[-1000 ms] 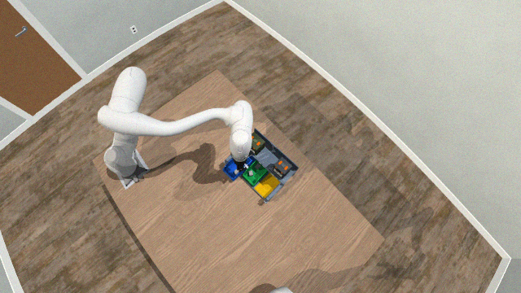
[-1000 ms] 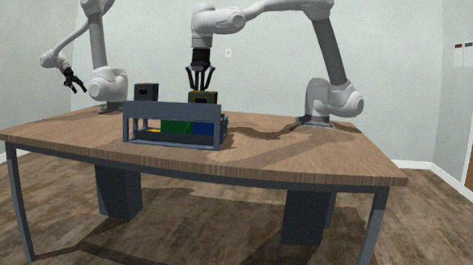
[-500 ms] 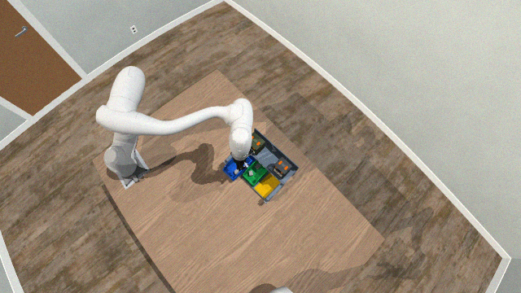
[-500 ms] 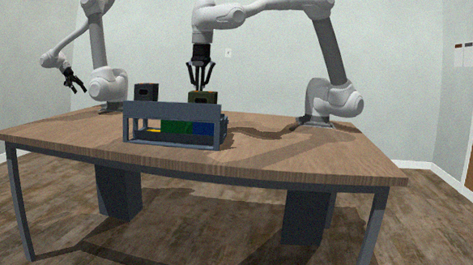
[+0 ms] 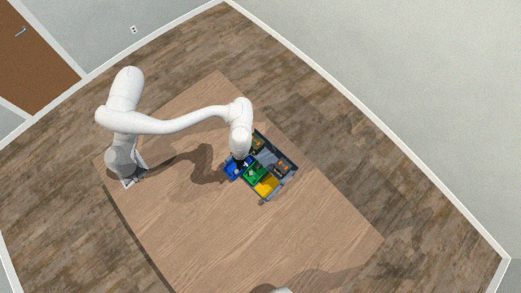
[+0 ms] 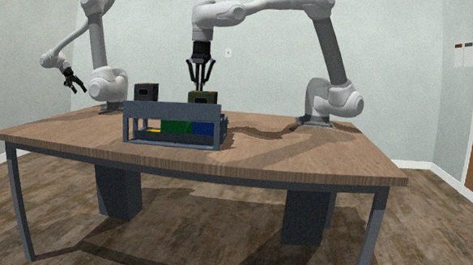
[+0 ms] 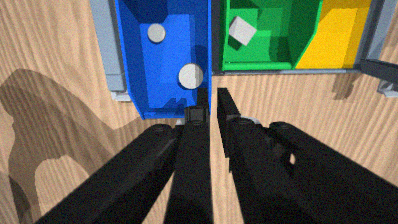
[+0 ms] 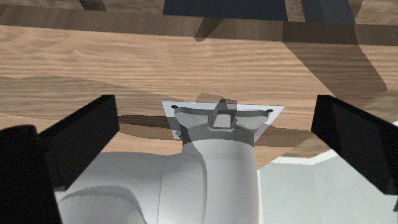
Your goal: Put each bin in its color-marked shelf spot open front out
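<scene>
The round part lies 10 mm behind my left hand, 20 mm to the left of it and 160 mm below it. Also, from my left hand: blue bin: 10 mm ahead, 50 mm to the left, 140 mm below; then grey shelf: 120 mm ahead, 60 mm to the right, 120 mm below; then green bin: 90 mm ahead, 60 mm to the right, 140 mm below.
</scene>
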